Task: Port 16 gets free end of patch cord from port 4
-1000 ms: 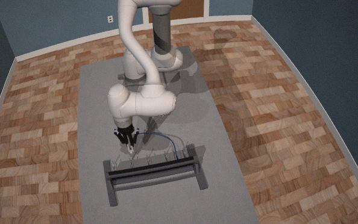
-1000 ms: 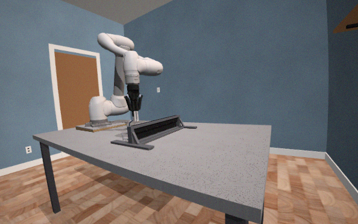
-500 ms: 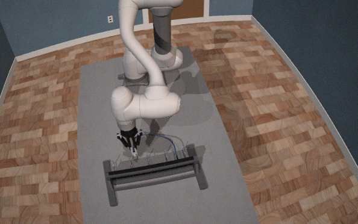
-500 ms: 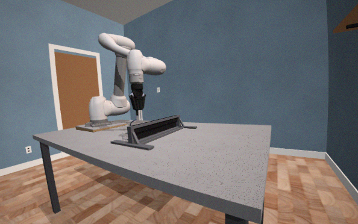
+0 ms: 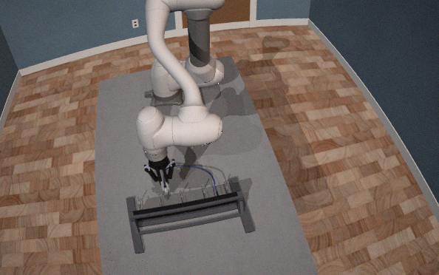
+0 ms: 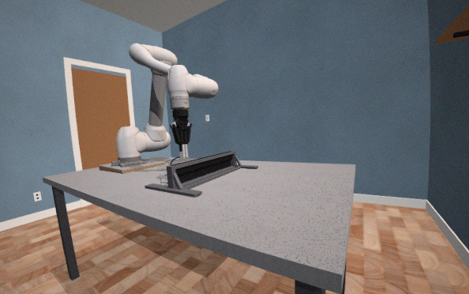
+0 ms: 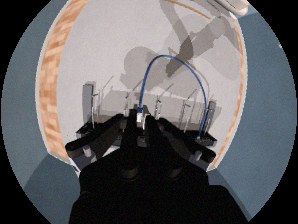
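Now: hand 3 cm above the plug and 1 cm short of it.
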